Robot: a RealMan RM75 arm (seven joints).
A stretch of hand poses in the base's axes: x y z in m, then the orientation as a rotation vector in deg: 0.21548, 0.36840, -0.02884, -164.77, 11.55, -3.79; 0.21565, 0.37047, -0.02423, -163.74, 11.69, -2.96; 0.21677, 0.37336, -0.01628, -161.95, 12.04, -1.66; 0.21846, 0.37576, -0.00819, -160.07, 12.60, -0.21; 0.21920, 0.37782, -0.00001, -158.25, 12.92, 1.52; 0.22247, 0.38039, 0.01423, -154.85, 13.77, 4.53; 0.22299, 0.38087, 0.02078, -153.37, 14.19, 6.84; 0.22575, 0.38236, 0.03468, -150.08, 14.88, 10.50; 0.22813, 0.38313, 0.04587, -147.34, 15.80, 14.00; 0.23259, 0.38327, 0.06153, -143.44, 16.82, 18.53; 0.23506, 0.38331, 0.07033, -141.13, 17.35, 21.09; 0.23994, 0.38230, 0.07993, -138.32, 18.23, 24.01; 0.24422, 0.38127, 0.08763, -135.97, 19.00, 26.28; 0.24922, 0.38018, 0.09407, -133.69, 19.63, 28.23; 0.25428, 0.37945, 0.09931, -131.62, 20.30, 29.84; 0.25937, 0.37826, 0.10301, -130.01, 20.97, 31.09; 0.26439, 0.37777, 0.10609, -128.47, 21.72, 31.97; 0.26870, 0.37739, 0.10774, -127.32, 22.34, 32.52; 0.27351, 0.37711, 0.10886, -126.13, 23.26, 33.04; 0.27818, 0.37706, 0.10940, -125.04, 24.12, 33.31
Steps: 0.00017, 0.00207, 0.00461, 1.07, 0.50, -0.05; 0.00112, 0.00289, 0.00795, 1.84, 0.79, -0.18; 0.00169, 0.00240, 0.00809, 1.92, 0.93, -0.31; 0.00074, 0.00206, 0.00818, 1.88, 1.12, -0.11; 0.00327, 0.00257, 0.01424, 3.43, 2.03, -0.42; 0.00052, 0.00048, 0.00655, 1.50, 1.62, -0.07; 0.00276, 0.00149, 0.01390, 3.25, 2.59, -0.22; 0.00238, 0.00077, 0.01119, 2.60, 2.62, -0.34; 0.00446, 0.00014, 0.01566, 3.62, 3.45, -0.36; 0.00247, 0.00004, 0.00880, 2.10, 1.99, -0.18; 0.00488, -0.00101, 0.00960, 2.46, 2.39, -0.42; 0.00428, -0.00103, 0.00770, 2.01, 1.93, -0.42; 0.00500, -0.00109, 0.00644, 1.96, 1.69, -0.39; 0.00506, -0.00073, 0.00524, 1.74, 1.47, -0.47; 0.00509, -0.00119, 0.00370, 1.30, 1.20, -0.46; 0.00502, -0.00049, 0.00308, 1.21, 0.97, -0.62; 0.00431, -0.00038, 0.00165, 0.88, 0.68, -0.54; 0.00481, -0.00028, 0.00112, 0.83, 0.76, -0.76; 0.00467, -0.00005, 0.00054, 0.75, 0.56, -0.79
